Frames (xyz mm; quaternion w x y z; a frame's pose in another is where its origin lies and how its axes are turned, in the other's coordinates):
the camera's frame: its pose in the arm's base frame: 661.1 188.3 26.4 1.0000 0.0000 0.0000 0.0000
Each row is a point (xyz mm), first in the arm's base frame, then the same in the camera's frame.
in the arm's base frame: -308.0 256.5 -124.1
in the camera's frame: -969.1 68.2 -150.5
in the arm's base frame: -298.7 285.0 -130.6
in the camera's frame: -959.8 96.7 -157.0
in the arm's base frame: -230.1 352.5 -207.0
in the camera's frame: -891.2 164.2 -233.4
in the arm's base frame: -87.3 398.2 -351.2
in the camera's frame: -748.4 209.9 -377.6
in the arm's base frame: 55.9 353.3 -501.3
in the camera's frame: -605.2 165.0 -527.7
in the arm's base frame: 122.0 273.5 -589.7
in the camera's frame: -539.1 85.2 -616.1
